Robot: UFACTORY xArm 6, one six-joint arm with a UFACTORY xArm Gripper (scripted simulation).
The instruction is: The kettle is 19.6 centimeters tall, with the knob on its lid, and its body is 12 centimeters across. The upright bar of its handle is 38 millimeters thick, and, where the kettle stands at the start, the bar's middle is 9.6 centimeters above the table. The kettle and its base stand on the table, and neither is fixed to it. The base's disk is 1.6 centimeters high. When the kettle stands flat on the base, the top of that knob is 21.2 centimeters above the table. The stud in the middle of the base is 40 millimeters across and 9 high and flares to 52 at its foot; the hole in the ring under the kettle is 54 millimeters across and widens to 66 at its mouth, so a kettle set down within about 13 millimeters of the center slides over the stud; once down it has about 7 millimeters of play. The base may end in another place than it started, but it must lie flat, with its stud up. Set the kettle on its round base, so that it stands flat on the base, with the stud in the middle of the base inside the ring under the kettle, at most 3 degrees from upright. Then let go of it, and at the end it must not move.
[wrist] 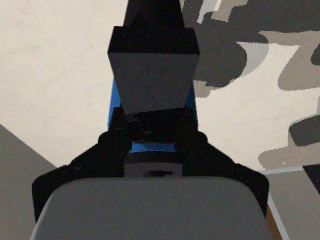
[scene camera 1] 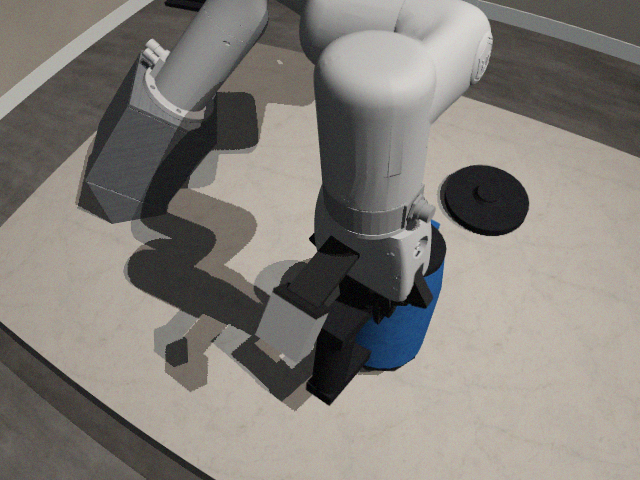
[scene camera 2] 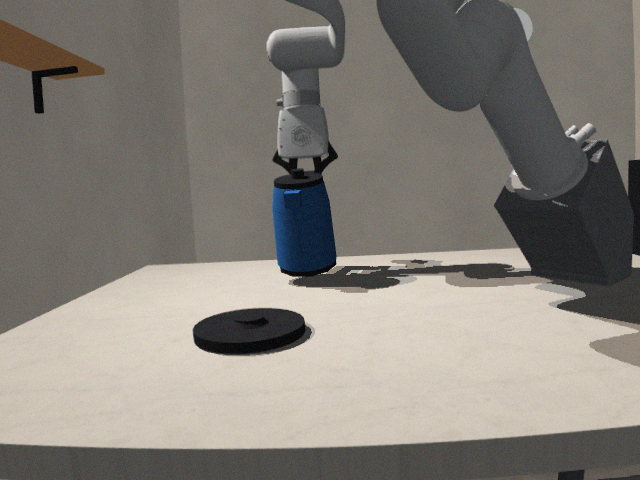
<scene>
I see my gripper, a blue kettle and a black round base.
</scene>
